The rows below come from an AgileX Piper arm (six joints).
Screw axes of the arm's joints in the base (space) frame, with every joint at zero. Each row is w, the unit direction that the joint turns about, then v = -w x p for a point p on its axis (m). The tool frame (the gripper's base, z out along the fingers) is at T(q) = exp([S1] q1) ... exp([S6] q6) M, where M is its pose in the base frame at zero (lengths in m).
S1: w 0 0 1 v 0 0 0
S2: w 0 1 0 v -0.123 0 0
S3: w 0 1 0 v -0.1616 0 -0.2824
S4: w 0.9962 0 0.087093 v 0 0.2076 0
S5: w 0 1 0 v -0.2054 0 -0.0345
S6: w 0.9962 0 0.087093 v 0 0.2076 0
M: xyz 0.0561 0 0.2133 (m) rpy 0 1.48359 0 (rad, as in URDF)
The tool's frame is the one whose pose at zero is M.
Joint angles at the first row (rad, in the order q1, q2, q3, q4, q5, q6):
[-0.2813 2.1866 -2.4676 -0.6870 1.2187 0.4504]
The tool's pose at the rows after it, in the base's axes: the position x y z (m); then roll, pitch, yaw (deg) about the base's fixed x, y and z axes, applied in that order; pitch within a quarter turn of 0, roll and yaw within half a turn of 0:
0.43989, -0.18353, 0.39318, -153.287, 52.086, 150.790
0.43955, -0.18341, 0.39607, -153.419, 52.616, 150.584
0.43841, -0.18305, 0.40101, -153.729, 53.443, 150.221
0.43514, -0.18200, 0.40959, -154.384, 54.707, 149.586
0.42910, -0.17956, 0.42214, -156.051, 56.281, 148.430
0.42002, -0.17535, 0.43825, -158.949, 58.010, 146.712
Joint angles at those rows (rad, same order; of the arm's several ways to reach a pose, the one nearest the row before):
[-0.2810 2.1890 -2.4767 -0.6896 1.2209 0.4502]
[-0.2806 2.1933 -2.4953 -0.6904 1.2258 0.4483]
[-0.2803 2.1970 -2.5209 -0.6905 1.2326 0.4452]
[-0.2799 2.1943 -2.5493 -0.6892 1.2405 0.4417]
[-0.2798 2.1808 -2.5764 -0.6777 1.2484 0.4358]
[-0.2798 2.1551 -2.5988 -0.6532 1.2560 0.4264]

